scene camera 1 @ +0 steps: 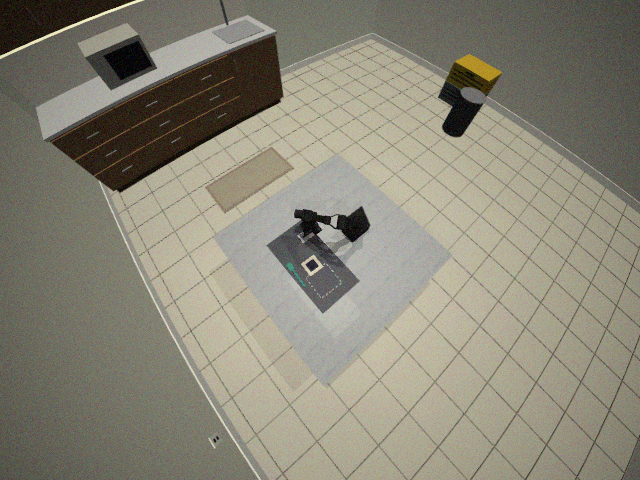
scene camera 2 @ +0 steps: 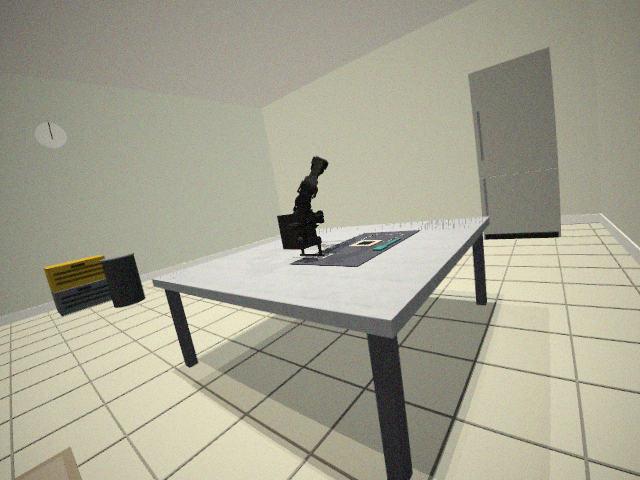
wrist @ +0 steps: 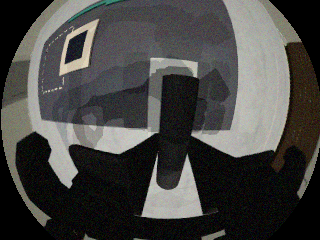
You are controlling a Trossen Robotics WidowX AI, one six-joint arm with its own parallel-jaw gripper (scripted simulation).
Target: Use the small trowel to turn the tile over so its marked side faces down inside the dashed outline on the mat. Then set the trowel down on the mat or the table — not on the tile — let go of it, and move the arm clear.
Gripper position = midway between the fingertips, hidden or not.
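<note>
The scene shows the gripper (wrist: 172,138), along with a trowel (wrist: 173,85) and a tile (wrist: 77,50).
</note>
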